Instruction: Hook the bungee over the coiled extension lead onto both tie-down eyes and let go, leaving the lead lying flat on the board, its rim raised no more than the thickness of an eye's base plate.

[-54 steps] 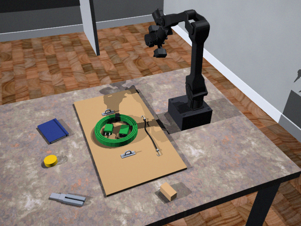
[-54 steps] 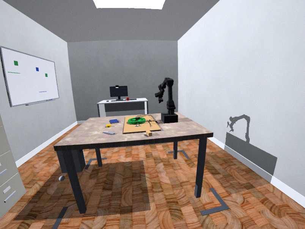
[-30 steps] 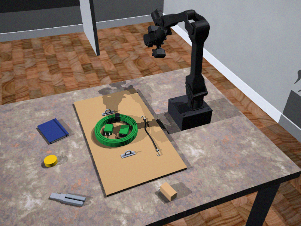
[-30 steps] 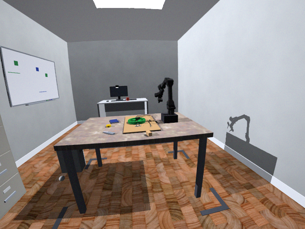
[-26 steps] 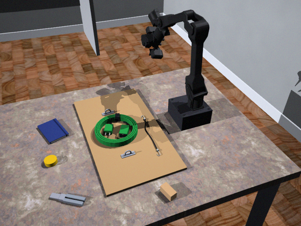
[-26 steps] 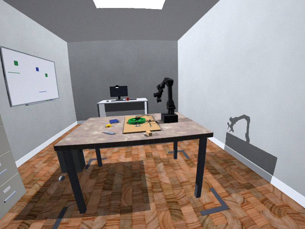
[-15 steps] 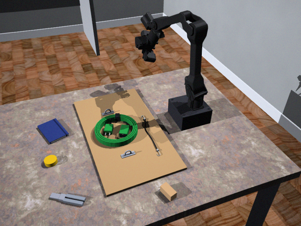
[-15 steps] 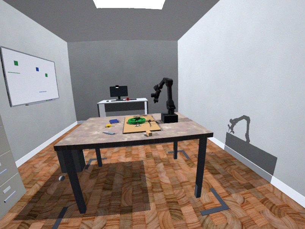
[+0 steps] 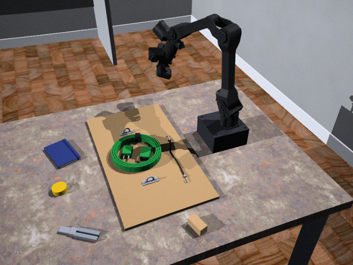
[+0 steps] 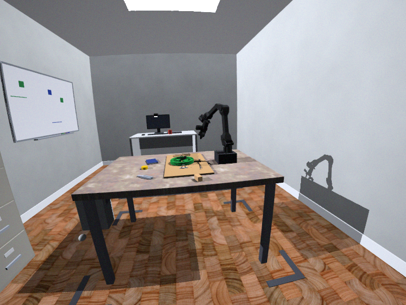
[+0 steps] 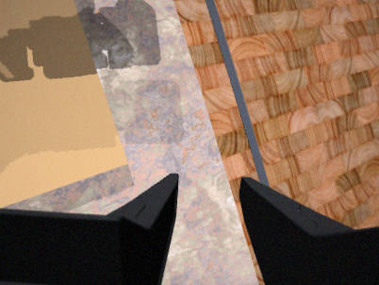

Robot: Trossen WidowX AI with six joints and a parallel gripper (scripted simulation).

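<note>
Right now my hand is 32 cm to the right of the tan board, 20 cm short of it and 18 cm above it. Round my hand: yellow disc: 54 cm ahead, 37 cm to the left, 18 cm below; then grey tool: 57 cm to the left, 52 cm ahead, 18 cm below; then wooden block: 71 cm to the left, 18 cm below, 16 cm ahead.
</note>
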